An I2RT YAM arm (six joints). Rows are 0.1 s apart.
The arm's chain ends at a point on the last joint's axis. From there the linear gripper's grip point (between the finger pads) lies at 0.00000 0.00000 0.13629 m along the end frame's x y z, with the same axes.
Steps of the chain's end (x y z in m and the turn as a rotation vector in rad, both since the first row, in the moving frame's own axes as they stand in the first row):
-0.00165, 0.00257, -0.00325, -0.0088, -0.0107, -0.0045
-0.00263, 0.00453, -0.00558, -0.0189, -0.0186, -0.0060
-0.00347, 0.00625, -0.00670, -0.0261, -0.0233, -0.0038
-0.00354, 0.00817, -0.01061, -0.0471, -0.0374, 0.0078
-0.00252, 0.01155, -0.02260, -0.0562, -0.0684, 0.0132
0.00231, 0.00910, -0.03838, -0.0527, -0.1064, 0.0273
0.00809, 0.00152, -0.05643, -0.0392, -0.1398, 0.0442
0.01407, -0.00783, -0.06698, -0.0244, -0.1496, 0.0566
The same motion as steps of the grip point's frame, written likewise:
-0.00311, 0.00377, -0.00326, -0.0088, -0.0107, -0.0045
-0.00516, 0.00711, -0.00563, -0.0189, -0.0186, -0.0060
-0.00664, 0.00981, -0.00678, -0.0261, -0.0233, -0.0038
-0.00866, 0.01457, -0.01086, -0.0471, -0.0374, 0.0078
-0.01188, 0.01914, -0.02313, -0.0562, -0.0684, 0.0132
-0.01225, 0.01607, -0.03934, -0.0527, -0.1064, 0.0273
-0.01101, 0.00642, -0.05786, -0.0392, -0.1398, 0.0442
-0.00632, -0.00509, -0.06854, -0.0244, -0.1496, 0.0566

